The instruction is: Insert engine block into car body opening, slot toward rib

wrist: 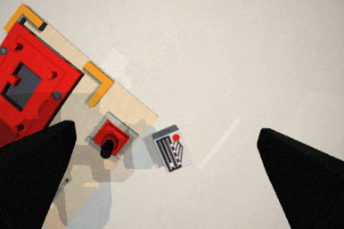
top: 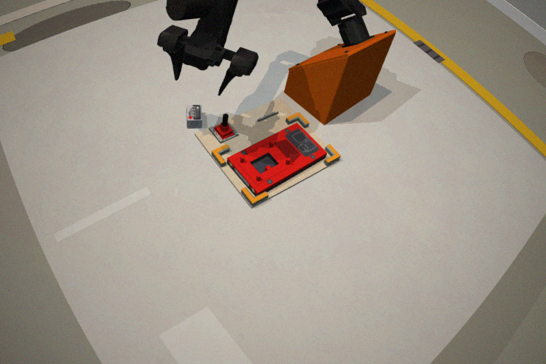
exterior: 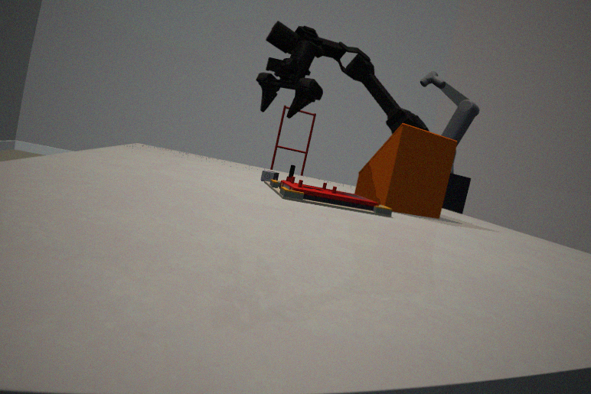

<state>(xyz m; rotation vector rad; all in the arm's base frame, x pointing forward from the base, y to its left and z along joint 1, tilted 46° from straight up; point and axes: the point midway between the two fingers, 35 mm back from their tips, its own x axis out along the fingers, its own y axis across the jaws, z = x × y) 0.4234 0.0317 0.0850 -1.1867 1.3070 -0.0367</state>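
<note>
The grey engine block lies 17 cm below my gripper tip, 6 cm to the right of it and 4 cm behind it.
</note>
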